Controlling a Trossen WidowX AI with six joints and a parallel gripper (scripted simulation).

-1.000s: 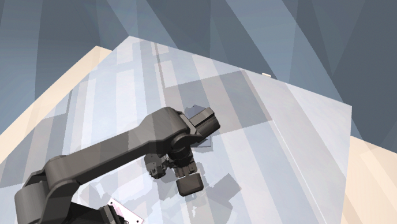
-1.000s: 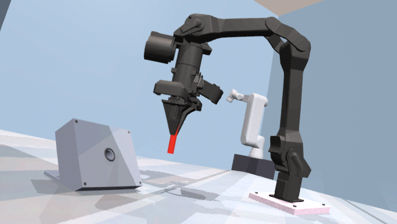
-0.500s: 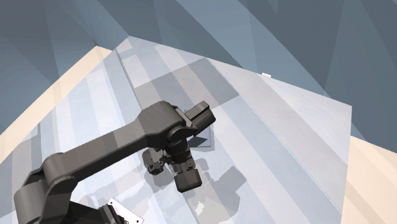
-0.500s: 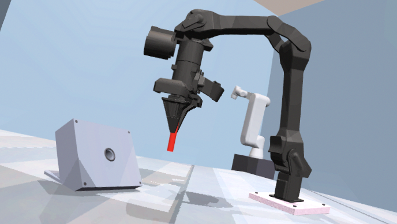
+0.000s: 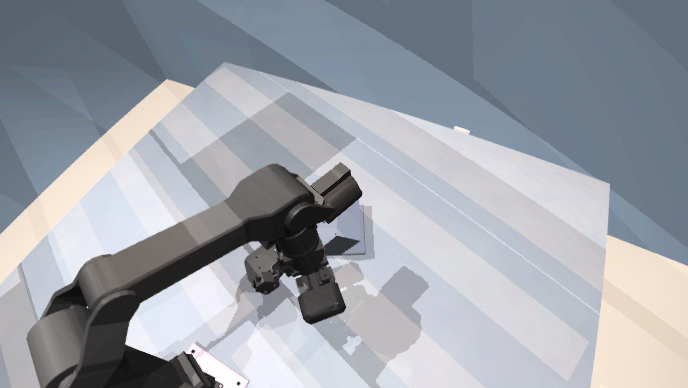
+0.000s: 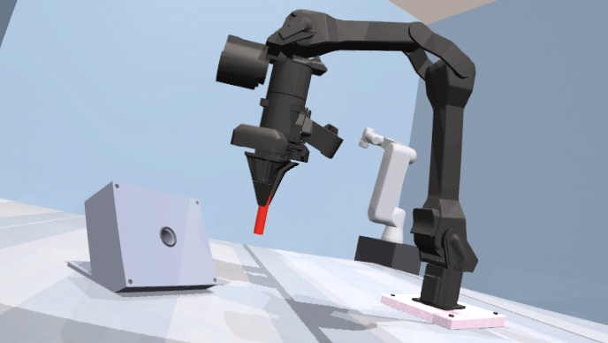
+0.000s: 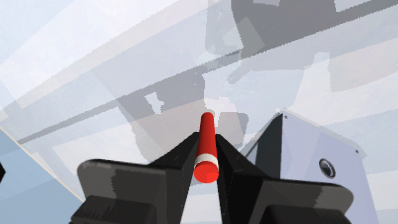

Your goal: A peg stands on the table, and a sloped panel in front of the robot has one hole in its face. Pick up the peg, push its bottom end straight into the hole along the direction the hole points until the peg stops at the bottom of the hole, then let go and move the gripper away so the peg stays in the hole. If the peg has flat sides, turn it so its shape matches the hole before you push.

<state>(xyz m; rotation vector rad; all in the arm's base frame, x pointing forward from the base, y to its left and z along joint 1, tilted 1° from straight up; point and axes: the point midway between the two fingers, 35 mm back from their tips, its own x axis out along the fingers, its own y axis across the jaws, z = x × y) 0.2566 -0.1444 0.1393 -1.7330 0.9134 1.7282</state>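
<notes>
The grey sloped panel lies 16 cm ahead of my gripper tip, 7 cm below it and 3 cm to the left of it. Round my gripper tip: red round peg (2 cm above).
</notes>
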